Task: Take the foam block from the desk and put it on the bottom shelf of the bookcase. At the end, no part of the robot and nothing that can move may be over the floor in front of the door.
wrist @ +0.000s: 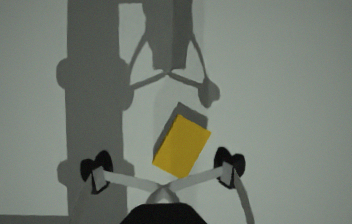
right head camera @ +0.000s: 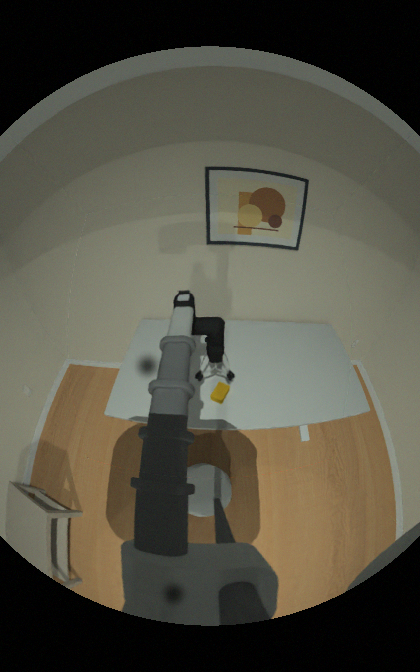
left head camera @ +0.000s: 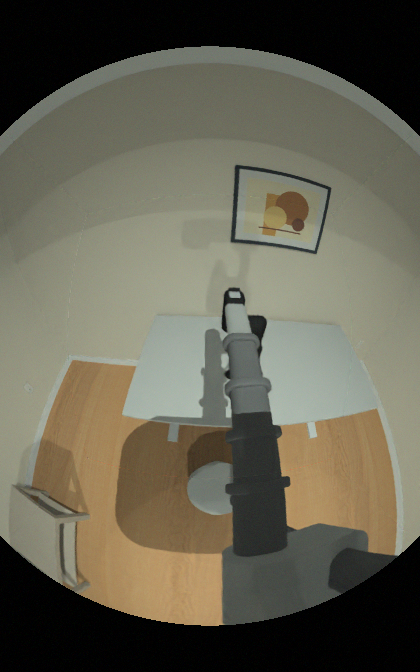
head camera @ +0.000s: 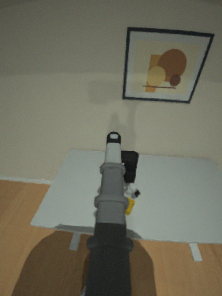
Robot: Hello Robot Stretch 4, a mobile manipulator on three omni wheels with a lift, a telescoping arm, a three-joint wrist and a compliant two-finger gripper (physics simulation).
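Frame: origin at the robot's base, x left, y back, z up, level; centimetres.
Where they show: gripper, fingertip midpoint: [wrist: 163,162] [head camera: 125,195].
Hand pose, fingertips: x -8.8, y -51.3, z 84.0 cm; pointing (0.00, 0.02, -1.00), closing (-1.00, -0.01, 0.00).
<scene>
After its pixels a point has its place.
The yellow foam block [head camera: 130,206] @[x -13.0, y -49.5, z 73.7 cm] [right head camera: 220,393] [wrist: 181,146] @[x -11.5, y -51.1, z 73.7 cm] lies on the pale desk [head camera: 175,200] @[x -47.4, y -57.2, z 69.2 cm] [left head camera: 310,370] [right head camera: 290,370] [wrist: 300,100] @[x -34.7, y -58.3, z 69.2 cm], nearer its front edge than the wall. My gripper [right head camera: 215,376] [wrist: 163,162] @[x -8.8, y -51.3, z 84.0 cm] is open and empty above the desk, pointing down. In the wrist view the block shows between and slightly beyond the fingertips, turned at an angle to them. The arm hides the block in the left head view and part of the gripper in the head view. I cannot identify the bookcase for certain, and the door does not show.
A beige piece of furniture with a framed, open side [left head camera: 35,530] [right head camera: 30,527] stands at the lower left. A round grey object [left head camera: 210,487] [right head camera: 207,490] is in front of the desk, partly under the arm. A framed picture [head camera: 167,65] @[x -35.2, y -110.7, z 148.2 cm] [left head camera: 281,209] [right head camera: 257,208] hangs on the wall behind.
</scene>
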